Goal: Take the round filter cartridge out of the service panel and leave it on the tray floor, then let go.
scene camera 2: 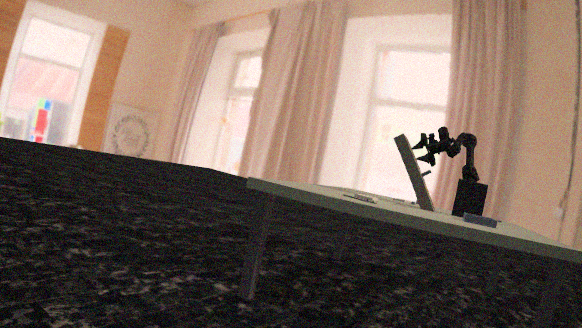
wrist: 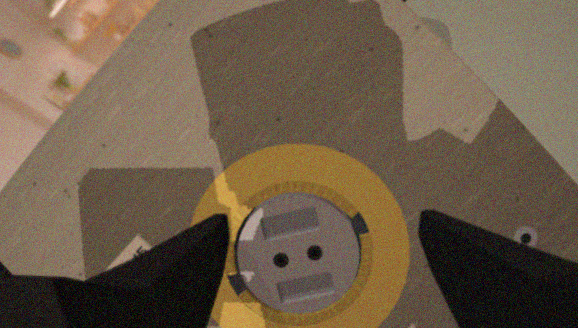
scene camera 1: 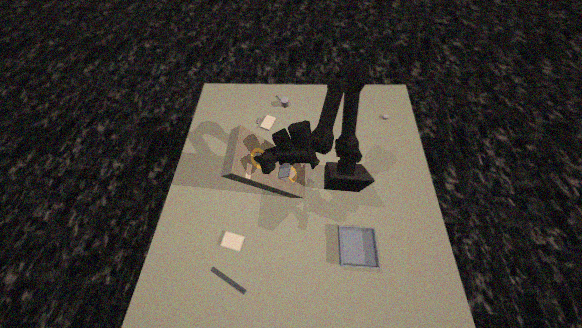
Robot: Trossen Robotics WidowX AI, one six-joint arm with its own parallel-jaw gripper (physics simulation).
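The round grey filter cartridge point(wrist: 297, 270) sits inside a yellow ring point(wrist: 300, 161) point(scene camera 1: 255, 151) on the tilted service panel point(scene camera 1: 231, 157) point(scene camera 2: 414, 174) point(wrist: 135, 115). Its face shows two dark holes and two raised bars, with dark tabs at its edge. My gripper point(wrist: 324, 224) point(scene camera 2: 417, 153) is open and empty in front of the panel, its fingertips on either side of the cartridge and apart from it. In scene camera 1 the arm hides the cartridge and fingertips. The shallow blue tray point(scene camera 1: 358, 246) point(scene camera 2: 480, 220) lies on the table, near the arm's base.
A grey block point(scene camera 1: 285, 171) stands out from the panel beside a second yellow ring point(scene camera 1: 293, 174). On the table lie a pale plate point(scene camera 1: 233, 241), a dark bar point(scene camera 1: 228, 280), another pale plate point(scene camera 1: 268, 122), a small cylinder point(scene camera 1: 284, 102) and a small knob point(scene camera 1: 385, 117).
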